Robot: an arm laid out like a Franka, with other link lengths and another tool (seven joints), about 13 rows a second.
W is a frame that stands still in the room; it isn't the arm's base.
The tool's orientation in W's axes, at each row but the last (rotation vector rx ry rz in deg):
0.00, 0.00, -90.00
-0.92, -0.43, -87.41
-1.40, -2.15, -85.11
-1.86, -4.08, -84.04
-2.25, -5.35, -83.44
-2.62, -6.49, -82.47
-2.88, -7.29, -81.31
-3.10, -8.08, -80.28
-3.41, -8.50, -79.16
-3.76, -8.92, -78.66
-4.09, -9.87, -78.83
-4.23, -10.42, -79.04
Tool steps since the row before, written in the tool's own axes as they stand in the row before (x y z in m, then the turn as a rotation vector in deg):
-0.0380, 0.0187, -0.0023, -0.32, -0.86, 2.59
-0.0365, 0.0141, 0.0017, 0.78, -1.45, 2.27
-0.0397, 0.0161, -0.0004, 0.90, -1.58, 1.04
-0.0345, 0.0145, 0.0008, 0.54, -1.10, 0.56
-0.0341, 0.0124, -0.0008, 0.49, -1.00, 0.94
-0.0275, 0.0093, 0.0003, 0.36, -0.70, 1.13
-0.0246, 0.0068, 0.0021, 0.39, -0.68, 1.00
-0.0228, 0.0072, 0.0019, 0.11, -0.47, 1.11
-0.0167, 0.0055, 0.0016, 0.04, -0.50, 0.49
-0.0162, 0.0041, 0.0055, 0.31, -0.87, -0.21
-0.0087, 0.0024, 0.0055, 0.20, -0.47, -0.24
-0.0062, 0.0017, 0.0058, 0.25, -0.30, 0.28
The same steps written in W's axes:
0.0187, 0.0380, -0.0023, -0.86, 0.32, 2.59
0.0124, 0.0371, 0.0011, -1.40, -0.81, 2.29
0.0127, 0.0409, -0.0019, -1.51, -0.99, 1.06
0.0109, 0.0358, -0.0012, -1.05, -0.61, 0.57
0.0085, 0.0351, -0.0034, -0.98, -0.52, 0.95
0.0057, 0.0284, -0.0023, -0.70, -0.33, 1.14
0.0030, 0.0254, -0.0005, -0.67, -0.38, 1.01
0.0033, 0.0237, -0.0008, -0.52, -0.05, 1.09
0.0023, 0.0175, -0.0005, -0.52, -0.07, 0.47
0.0006, 0.0173, 0.0032, -0.78, -0.50, -0.20
0.0003, 0.0097, 0.0041, -0.40, -0.32, -0.23
0.0001, 0.0073, 0.0047, -0.27, -0.25, 0.30

